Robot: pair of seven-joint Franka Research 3 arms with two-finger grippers.
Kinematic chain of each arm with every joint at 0, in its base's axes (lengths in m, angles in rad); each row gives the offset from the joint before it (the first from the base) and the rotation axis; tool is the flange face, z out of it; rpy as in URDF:
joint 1: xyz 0 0 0.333 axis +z
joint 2: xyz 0 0 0 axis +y
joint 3: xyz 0 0 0.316 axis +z
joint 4: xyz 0.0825 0 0 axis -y
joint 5: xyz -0.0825 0 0.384 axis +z
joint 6: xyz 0 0 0 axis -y
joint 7: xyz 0.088 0 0 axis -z
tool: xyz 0 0 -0.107 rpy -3.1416 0 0
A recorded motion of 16 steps. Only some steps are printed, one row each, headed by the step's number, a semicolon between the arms.
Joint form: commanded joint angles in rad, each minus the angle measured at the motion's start. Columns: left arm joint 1, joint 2, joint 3, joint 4, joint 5, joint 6, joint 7; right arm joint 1, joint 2, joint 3, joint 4, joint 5, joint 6, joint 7.
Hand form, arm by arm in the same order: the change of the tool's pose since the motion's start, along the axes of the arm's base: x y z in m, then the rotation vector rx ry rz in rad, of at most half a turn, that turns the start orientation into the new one. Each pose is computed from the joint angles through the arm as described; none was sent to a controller.
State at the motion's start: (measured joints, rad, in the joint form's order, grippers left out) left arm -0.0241 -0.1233 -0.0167 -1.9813 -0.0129 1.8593 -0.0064; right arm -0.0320 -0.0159 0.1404 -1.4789 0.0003 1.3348 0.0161
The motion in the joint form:
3: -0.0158 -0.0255 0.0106 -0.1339 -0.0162 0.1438 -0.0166; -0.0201 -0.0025 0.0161 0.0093 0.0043 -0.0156 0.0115
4: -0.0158 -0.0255 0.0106 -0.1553 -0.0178 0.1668 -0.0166; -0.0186 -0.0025 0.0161 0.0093 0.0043 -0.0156 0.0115
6: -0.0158 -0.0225 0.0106 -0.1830 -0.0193 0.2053 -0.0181; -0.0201 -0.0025 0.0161 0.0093 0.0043 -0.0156 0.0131
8: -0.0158 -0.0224 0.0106 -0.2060 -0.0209 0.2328 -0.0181; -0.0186 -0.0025 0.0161 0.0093 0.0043 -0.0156 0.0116
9: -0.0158 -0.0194 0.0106 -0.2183 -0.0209 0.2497 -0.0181; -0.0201 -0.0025 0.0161 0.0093 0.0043 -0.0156 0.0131
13: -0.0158 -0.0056 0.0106 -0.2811 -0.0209 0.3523 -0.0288; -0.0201 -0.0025 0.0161 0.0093 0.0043 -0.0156 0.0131
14: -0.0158 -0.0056 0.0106 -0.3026 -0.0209 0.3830 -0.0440; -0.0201 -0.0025 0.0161 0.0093 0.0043 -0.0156 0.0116
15: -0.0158 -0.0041 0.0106 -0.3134 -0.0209 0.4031 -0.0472; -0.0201 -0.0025 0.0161 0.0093 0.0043 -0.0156 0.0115
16: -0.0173 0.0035 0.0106 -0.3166 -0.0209 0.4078 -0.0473; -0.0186 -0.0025 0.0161 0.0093 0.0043 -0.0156 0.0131
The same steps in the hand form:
3: -0.0102 -0.0028 -0.0380 -0.0172 -0.0344 0.0195; -0.0025 -0.0016 0.0043 0.0017 0.0041 -0.0149
4: -0.0116 -0.0027 -0.0461 -0.0184 -0.0359 0.0208; -0.0026 -0.0008 0.0043 0.0017 0.0041 -0.0134
6: -0.0125 -0.0026 -0.0572 -0.0198 -0.0436 0.0240; -0.0025 -0.0016 0.0043 0.0015 0.0041 -0.0165
8: -0.0142 -0.0025 -0.0656 -0.0210 -0.0480 0.0255; -0.0026 -0.0008 0.0043 0.0017 0.0041 -0.0135
9: -0.0147 -0.0024 -0.0714 -0.0209 -0.0496 0.0260; -0.0025 -0.0016 0.0043 0.0015 0.0041 -0.0165
13: -0.0168 -0.0018 -0.0981 -0.0211 -0.0754 0.0393; -0.0025 -0.0016 0.0043 0.0015 0.0041 -0.0165
14: -0.0189 -0.0016 -0.1051 -0.0217 -0.0843 0.0553; -0.0025 -0.0016 0.0043 0.0017 0.0041 -0.0150
15: -0.0194 -0.0014 -0.1089 -0.0221 -0.0920 0.0590; -0.0025 -0.0016 0.0043 0.0017 0.0041 -0.0149
16: -0.0192 -0.0022 -0.1137 -0.0216 -0.0859 0.0577; -0.0026 -0.0008 0.0043 0.0015 0.0041 -0.0150

